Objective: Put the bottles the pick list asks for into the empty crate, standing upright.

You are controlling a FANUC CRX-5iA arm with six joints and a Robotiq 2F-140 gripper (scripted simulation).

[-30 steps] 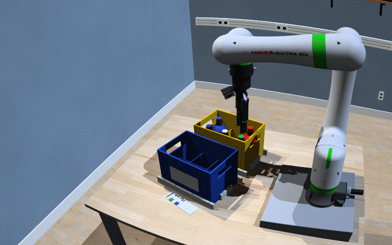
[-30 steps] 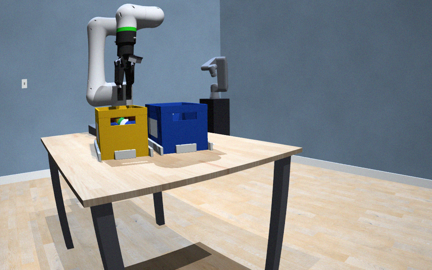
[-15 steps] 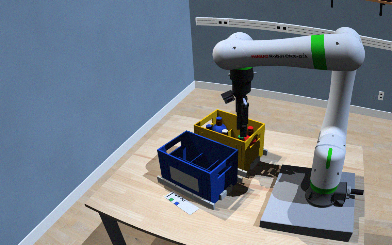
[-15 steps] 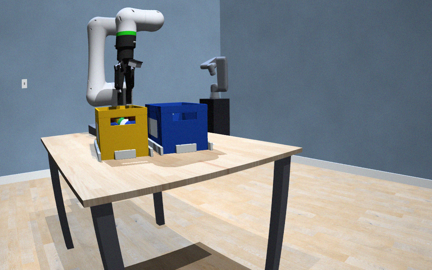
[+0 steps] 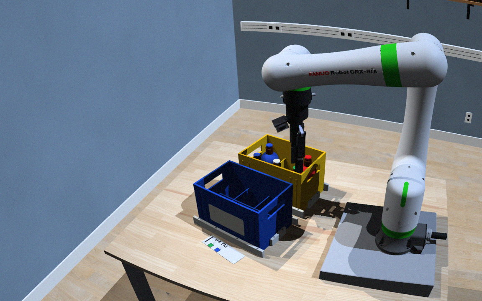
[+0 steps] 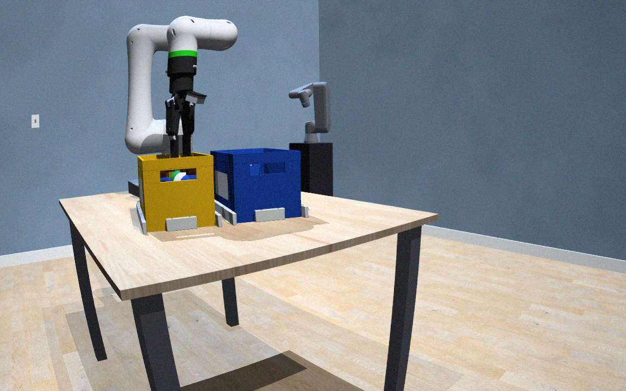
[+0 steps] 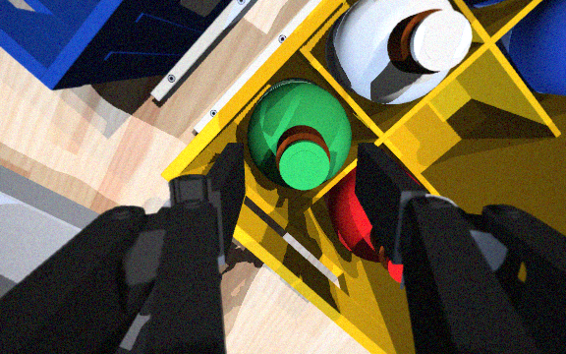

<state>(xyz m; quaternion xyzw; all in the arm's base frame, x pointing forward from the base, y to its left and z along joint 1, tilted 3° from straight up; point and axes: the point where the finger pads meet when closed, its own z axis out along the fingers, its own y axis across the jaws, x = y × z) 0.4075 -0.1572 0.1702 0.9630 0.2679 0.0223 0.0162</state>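
Right now the green-label bottle is 110 mm below my hand. Round my hand: yellow crate (110 mm below, 80 mm ahead, 60 mm to the right); red-label bottle (110 mm below, 90 mm to the right, 20 mm behind); white-label bottle (110 mm below, 80 mm ahead, 20 mm to the right).
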